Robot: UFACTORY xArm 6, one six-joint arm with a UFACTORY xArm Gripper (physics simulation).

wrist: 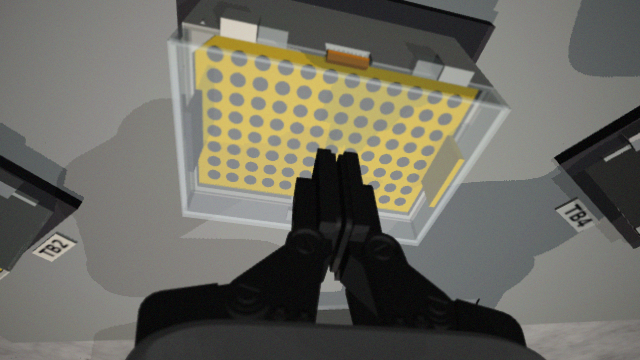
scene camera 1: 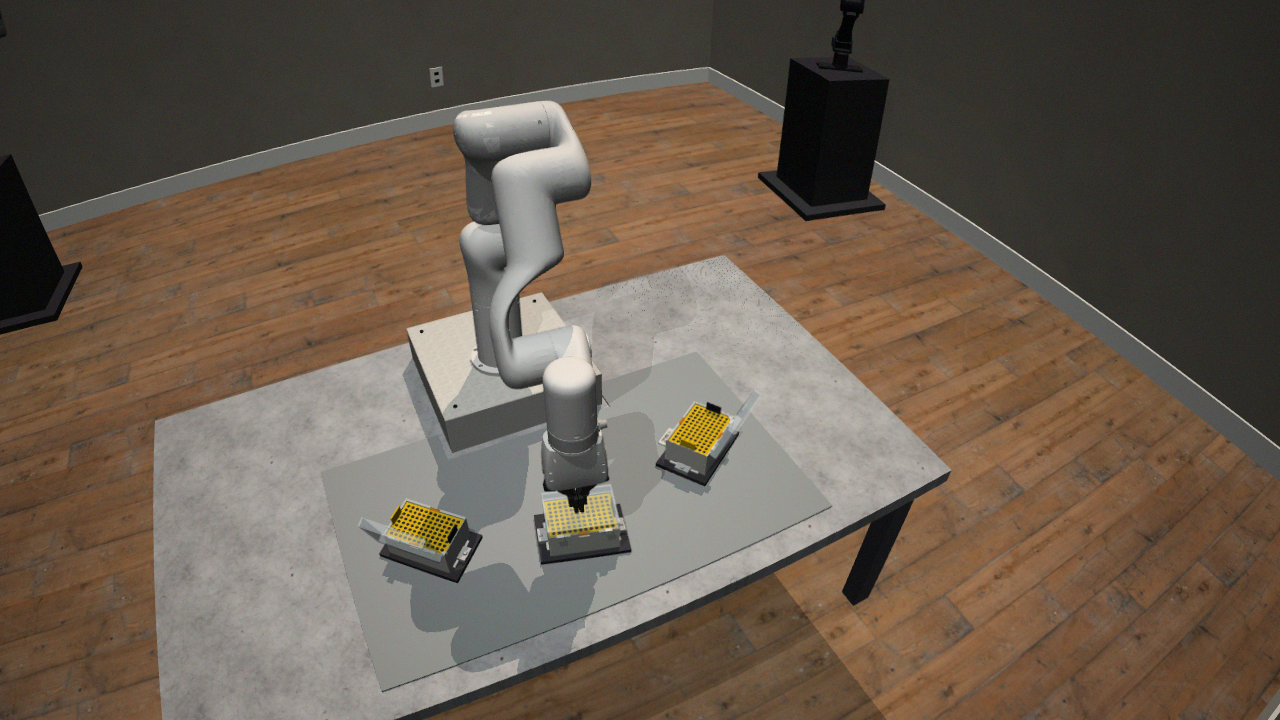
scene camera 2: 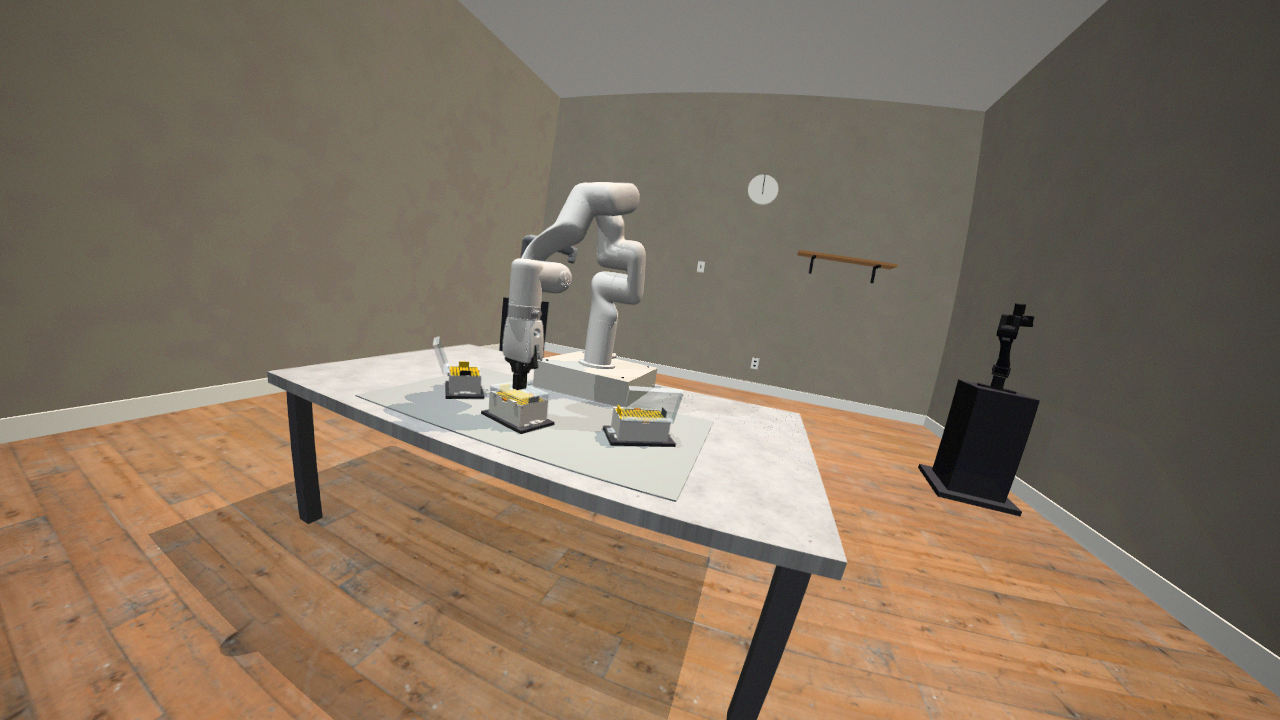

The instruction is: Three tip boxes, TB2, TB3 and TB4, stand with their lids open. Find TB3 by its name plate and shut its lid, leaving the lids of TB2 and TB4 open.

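Frame: origin at the arm's base, x ahead, y down, z left, level; millimetres.
Seen in the pictures: gripper, fingertip midpoint: [wrist: 330, 176] [scene camera 1: 577, 506] [scene camera 2: 519, 388]; arm's base, link origin: [scene camera 2: 596, 364].
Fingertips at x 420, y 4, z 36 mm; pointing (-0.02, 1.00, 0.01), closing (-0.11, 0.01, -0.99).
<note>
Offsets run from my fingertips to a thing's top centre. "spot": to the spot under its first point. Level surfaces: height alone.
The middle tip box {dz +4, dx -8, dy +0 mm} [scene camera 1: 581, 540] [scene camera 2: 517, 411] stands between the other two. Its clear lid {spot: dz +27, dx -32, dy +0 mm} [wrist: 270, 223] lies over the yellow tip rack; a small gap under it cannot be ruled out. Its own name plate does not show. The TB2 plate {spot: dz +231, dx -166, dy +75 mm} [wrist: 55, 247] is at the left and the TB4 plate {spot: dz -216, dx -102, dy +75 mm} [wrist: 576, 215] at the right in the wrist view. The TB2 box [scene camera 1: 700, 431] [scene camera 2: 640, 429] and the TB4 box {dz -252, dx -60, dy +11 mm} [scene camera 1: 425, 528] [scene camera 2: 463, 386] have raised lids. My gripper [scene camera 1: 580, 508] [scene camera 2: 519, 385] [wrist: 330, 176] is shut and empty, its tips at or just above the middle lid.
The boxes stand on a grey mat {dy +77 mm} [scene camera 1: 384, 644] [scene camera 2: 666, 483] on the table {dy +80 mm} [scene camera 1: 232, 501] [scene camera 2: 760, 465]. The robot's base block [scene camera 1: 501, 420] [scene camera 2: 581, 380] is behind the middle box. The raised TB2 lid {spot: dz +333, dx -54, dy -65 mm} [scene camera 1: 747, 411] and TB4 lid {spot: dz -338, dx -3, dy -65 mm} [scene camera 1: 371, 528] lean outward, away from the middle box.
</note>
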